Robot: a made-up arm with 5 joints. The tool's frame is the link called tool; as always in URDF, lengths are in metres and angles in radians. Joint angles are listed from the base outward. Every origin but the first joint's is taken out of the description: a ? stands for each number. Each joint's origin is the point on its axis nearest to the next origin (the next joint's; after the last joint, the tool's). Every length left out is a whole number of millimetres.
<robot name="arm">
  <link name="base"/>
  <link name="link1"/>
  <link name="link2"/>
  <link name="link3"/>
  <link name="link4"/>
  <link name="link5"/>
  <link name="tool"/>
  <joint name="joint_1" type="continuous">
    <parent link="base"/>
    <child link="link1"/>
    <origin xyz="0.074 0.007 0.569" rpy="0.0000 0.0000 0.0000"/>
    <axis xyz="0 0 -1"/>
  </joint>
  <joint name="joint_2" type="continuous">
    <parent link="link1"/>
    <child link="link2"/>
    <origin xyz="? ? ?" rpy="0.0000 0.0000 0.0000"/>
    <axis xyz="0 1 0"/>
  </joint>
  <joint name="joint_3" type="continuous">
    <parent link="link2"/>
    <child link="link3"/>
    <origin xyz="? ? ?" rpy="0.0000 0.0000 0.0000"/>
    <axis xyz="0 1 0"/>
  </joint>
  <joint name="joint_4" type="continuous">
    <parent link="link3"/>
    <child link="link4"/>
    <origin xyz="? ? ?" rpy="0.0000 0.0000 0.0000"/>
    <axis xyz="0 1 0"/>
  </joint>
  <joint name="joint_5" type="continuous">
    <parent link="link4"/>
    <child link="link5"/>
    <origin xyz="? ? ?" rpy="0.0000 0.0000 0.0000"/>
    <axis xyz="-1 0 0"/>
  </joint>
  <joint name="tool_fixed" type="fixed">
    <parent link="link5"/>
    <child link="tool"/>
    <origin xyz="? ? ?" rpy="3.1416 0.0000 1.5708"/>
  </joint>
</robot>
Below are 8 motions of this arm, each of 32 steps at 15 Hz.
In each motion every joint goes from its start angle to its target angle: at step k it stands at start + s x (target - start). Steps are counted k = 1, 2, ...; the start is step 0. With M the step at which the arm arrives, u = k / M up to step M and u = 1 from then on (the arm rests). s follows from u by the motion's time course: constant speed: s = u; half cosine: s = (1 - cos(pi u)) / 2; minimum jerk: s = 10 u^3 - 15 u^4 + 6 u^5.
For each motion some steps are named. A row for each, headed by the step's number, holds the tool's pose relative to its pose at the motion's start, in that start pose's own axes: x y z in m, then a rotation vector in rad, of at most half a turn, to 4 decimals.
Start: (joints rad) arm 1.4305 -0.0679 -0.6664 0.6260 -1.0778
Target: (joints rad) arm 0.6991 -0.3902 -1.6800 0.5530 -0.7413
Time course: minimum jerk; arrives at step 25
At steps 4, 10, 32:
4: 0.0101 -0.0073 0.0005 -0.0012 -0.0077 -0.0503
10: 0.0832 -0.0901 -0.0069 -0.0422 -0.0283 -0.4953
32: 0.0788 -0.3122 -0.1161 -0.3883 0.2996 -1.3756

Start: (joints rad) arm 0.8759 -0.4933 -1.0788 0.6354 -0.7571
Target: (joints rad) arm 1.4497 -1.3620 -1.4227 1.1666 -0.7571
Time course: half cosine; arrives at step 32
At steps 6, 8, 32:
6: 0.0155 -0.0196 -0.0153 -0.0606 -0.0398 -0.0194
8: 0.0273 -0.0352 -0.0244 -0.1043 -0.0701 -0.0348
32: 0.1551 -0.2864 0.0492 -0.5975 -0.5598 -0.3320

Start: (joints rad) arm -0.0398 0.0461 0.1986 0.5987 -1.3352
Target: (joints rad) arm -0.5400 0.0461 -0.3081 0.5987 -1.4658
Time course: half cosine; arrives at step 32
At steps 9, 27, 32:
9: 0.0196 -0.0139 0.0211 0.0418 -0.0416 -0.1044
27: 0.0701 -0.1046 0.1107 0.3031 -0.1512 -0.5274
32: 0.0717 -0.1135 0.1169 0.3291 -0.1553 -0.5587

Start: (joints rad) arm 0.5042 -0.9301 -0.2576 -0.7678 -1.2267
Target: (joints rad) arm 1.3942 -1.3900 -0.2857 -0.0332 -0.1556
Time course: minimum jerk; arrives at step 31
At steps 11, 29, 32:
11: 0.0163 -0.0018 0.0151 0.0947 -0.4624 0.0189
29: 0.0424 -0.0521 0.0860 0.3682 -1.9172 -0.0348
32: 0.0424 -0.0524 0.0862 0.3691 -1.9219 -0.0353

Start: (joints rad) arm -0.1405 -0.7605 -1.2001 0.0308 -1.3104
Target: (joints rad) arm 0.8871 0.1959 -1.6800 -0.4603 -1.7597
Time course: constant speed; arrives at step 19
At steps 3, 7, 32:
3: -0.0397 0.0001 0.0314 0.0552 -0.0809 -0.0150
7: -0.0992 -0.0080 0.0535 0.1304 -0.1888 -0.0288
32: -0.2434 -0.0621 -0.0197 0.3572 -0.5151 -0.0257

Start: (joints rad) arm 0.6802 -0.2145 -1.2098 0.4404 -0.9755
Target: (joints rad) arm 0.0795 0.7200 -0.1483 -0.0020 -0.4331
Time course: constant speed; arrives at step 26
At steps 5, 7, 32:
5: -0.0740 0.0231 0.0760 0.2420 -0.0176 0.1910
7: -0.1006 0.0217 0.1112 0.3498 -0.0298 0.2553
32: -0.2142 -0.2535 0.3716 1.5710 -0.2789 0.4794

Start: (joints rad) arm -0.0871 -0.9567 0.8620 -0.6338 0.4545
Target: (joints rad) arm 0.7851 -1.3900 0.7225 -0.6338 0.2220
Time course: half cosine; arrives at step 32
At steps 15, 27, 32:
15: -0.0538 -0.0054 -0.0290 -0.1334 -0.1946 0.3365
27: -0.0725 -0.0252 -0.0747 -0.3224 -0.4874 0.5889
32: -0.0714 -0.0275 -0.0802 -0.3462 -0.5278 0.6099

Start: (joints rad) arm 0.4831 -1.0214 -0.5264 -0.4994 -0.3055
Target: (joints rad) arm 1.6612 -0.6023 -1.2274 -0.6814 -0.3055
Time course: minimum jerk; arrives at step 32
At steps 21, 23, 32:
21: 0.0627 -0.0168 0.1028 -0.1502 -0.7267 -0.6339
23: 0.0632 -0.0230 0.1162 -0.1554 -0.7960 -0.7185
32: 0.0607 -0.0340 0.1374 -0.1573 -0.9020 -0.8598

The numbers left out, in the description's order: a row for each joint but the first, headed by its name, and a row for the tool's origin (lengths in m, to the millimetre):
joint_2: 0.020 0.027 0.000
joint_3: 0.039 0.000 0.175
joint_4: 0.161 0.000 0.010
joint_5: 0.071 0.000 -0.011
tool: 0.000 0.016 -0.021

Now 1 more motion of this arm.
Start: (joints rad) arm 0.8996 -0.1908 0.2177 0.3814 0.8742
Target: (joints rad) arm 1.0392 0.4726 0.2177 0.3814 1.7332
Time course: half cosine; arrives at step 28
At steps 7, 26, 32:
7: 0.0058 0.0190 0.0156 0.0724 -0.1167 -0.0675
26: 0.0588 0.0962 0.1217 0.2825 -0.7223 -0.6156
32: 0.0598 0.0969 0.1234 0.2825 -0.7302 -0.6253

